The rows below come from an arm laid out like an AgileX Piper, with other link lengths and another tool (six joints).
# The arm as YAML. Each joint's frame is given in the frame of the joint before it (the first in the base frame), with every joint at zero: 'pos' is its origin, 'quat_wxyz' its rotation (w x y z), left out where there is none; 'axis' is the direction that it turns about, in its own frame. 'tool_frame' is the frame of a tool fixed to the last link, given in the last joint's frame.
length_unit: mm
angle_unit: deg
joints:
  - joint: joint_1
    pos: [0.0, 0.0, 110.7]
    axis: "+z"
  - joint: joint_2
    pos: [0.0, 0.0, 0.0]
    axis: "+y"
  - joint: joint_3
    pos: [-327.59, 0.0, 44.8]
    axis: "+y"
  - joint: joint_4
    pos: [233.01, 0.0, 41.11]
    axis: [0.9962, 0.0, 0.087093]
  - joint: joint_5
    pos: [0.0, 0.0, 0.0]
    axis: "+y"
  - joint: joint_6
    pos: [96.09, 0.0, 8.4]
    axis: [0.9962, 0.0, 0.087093]
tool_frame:
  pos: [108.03, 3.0, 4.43]
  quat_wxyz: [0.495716, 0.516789, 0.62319, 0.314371]
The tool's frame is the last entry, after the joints.
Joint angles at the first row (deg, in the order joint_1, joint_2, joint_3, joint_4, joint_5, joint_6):
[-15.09, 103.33, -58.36, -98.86, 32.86, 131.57]
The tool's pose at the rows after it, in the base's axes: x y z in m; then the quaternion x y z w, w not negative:
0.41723 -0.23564 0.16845 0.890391 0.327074 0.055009 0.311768
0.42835 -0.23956 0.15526 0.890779 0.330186 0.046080 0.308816
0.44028 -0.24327 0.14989 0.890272 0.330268 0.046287 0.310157
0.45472 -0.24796 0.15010 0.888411 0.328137 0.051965 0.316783
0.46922 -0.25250 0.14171 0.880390 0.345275 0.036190 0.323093
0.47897 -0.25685 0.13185 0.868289 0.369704 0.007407 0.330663
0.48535 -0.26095 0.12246 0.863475 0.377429 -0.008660 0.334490
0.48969 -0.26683 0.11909 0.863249 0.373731 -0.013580 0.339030
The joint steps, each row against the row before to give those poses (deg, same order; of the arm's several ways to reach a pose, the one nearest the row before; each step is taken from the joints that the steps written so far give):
[-1.48, 3.18, -1.80, -0.13, 0.54, 0.47]
[0.01, 3.13, -2.12, -0.12, 0.24, -0.18]
[0.00, 2.33, -2.50, 0.00, 0.05, -0.13]
[0.00, 2.14, -3.23, -0.06, 0.12, -0.15]
[0.00, 3.01, -3.20, -0.13, 0.05, -2.90]
[0.00, 2.64, -2.40, -0.07, 0.40, -4.42]
[0.00, 2.22, -1.76, -0.10, 0.70, -1.70]
[-0.27, 1.45, -1.63, 0.00, 0.63, -0.41]

